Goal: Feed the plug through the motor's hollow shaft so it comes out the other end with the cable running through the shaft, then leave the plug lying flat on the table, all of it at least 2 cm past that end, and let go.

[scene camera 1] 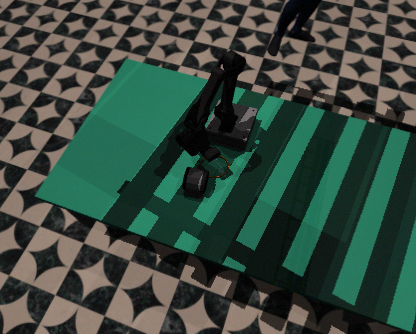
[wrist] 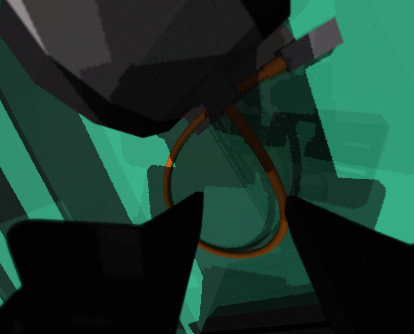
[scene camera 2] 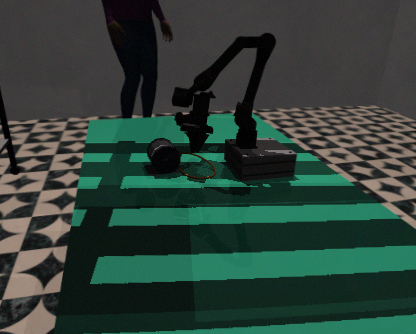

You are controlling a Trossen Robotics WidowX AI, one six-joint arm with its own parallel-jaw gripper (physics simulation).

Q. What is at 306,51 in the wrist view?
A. A small plug.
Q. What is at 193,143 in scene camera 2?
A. The gripper.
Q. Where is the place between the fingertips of the gripper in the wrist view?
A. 244,201
